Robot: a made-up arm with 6 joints.
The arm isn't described. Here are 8 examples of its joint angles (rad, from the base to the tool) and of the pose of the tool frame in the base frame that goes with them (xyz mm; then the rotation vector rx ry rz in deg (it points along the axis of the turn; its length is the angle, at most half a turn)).
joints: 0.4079 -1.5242 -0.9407 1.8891 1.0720 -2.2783
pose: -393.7 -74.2 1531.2 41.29 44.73 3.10
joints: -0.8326 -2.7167 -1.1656 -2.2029 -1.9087 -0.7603
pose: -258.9 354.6 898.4 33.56 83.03 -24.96
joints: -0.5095 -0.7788 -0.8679 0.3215 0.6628 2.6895
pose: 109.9 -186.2 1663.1 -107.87 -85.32 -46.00
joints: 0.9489 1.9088 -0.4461 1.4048 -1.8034 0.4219
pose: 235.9 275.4 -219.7 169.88 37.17 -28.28
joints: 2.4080 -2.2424 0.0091 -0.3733 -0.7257 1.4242
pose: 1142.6 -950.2 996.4 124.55 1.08 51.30
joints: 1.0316 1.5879 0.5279 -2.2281 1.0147 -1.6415
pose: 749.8 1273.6 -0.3 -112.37 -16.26 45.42
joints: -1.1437 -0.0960 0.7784 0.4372 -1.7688 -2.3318
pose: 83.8 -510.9 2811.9 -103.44 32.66 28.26
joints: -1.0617 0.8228 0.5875 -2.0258 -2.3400 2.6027
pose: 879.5 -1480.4 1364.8 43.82 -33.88 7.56
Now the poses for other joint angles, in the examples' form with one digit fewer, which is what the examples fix.
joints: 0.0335 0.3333 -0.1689 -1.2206 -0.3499 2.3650
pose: 1175 -7 1380 -6.1 5.7 -38.7
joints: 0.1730 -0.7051 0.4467 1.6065 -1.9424 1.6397
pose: -453 -108 2669 -73.6 10.1 -112.5
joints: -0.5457 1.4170 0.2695 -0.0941 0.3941 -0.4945
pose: 1274 -871 183 81.5 40.3 -128.7
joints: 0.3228 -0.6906 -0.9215 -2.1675 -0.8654 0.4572
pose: 211 111 1470 84.6 126.1 -14.7
